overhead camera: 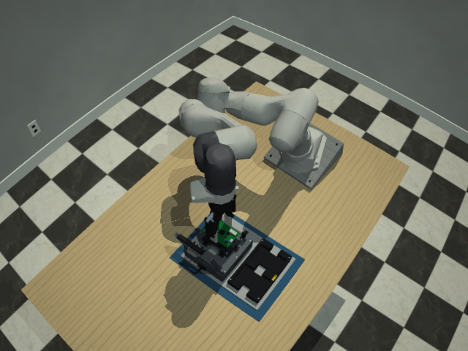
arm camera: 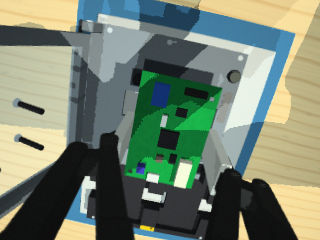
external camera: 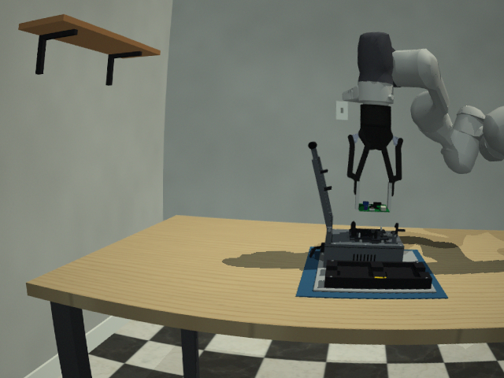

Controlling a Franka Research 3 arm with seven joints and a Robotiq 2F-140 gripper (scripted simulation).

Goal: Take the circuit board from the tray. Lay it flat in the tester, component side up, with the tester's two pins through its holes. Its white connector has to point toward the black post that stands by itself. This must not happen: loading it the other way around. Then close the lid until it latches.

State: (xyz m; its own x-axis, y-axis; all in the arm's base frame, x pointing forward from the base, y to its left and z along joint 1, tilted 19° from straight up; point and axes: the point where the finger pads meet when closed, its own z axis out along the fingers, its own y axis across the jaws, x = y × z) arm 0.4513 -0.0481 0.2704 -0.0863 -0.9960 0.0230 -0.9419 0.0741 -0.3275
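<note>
My gripper is now 20 mm above the green circuit board. Also, from my hand: black post 60 mm behind, 60 mm to the left, 60 mm below; lid 120 mm ahead, 10 mm to the right, 30 mm above.
</note>
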